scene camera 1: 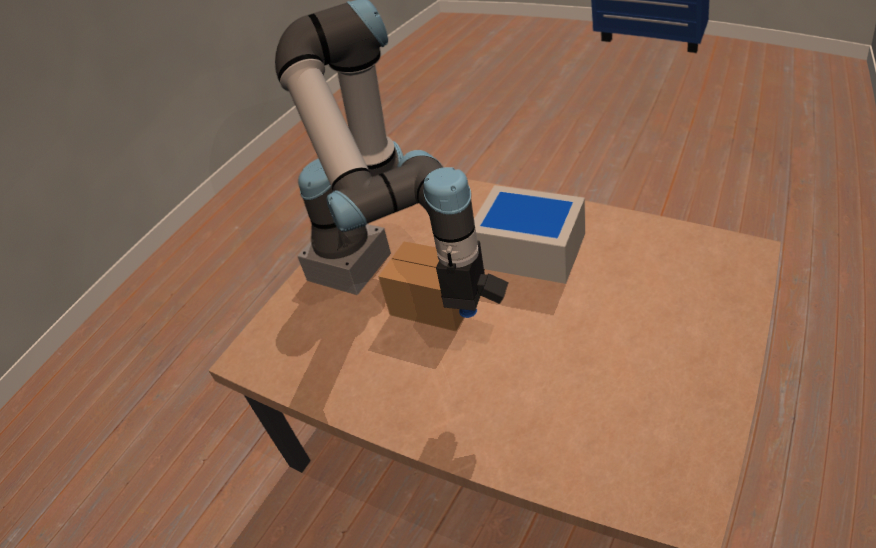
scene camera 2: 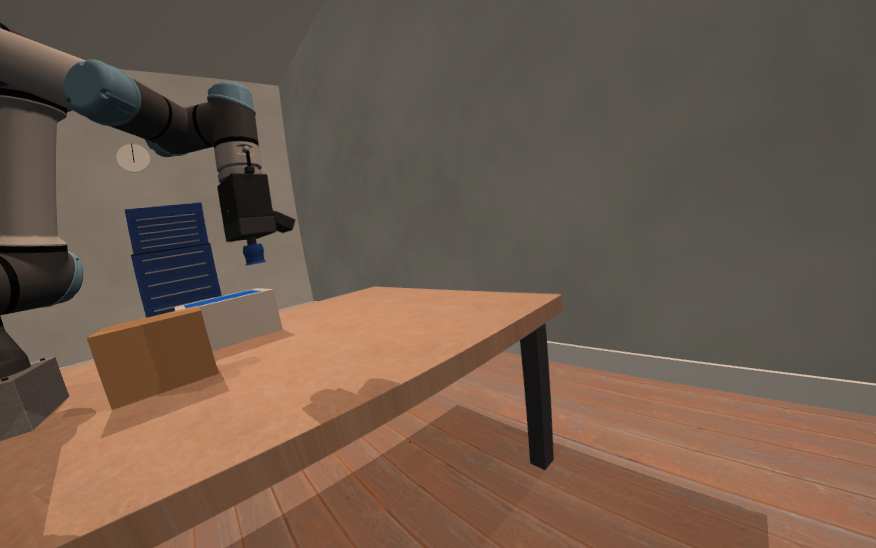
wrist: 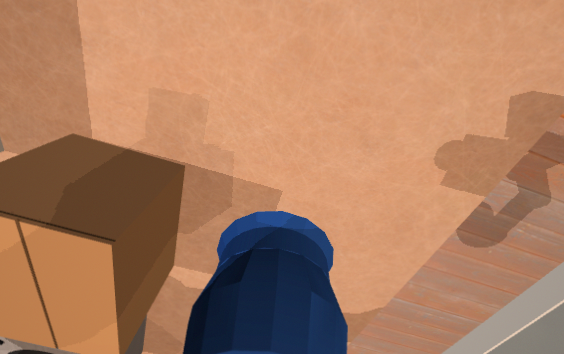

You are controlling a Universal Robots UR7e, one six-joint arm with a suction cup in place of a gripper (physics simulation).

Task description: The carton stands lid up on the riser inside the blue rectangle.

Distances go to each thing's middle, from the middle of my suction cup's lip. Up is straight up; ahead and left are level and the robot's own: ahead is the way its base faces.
The brown carton (scene camera 2: 136,360) is 180 mm behind my suction cup, 180 mm to the left of it and 140 mm below it. Also, from my suction cup: grey riser (scene camera 2: 231,319) 10 mm ahead, 420 mm to the left, 150 mm below.
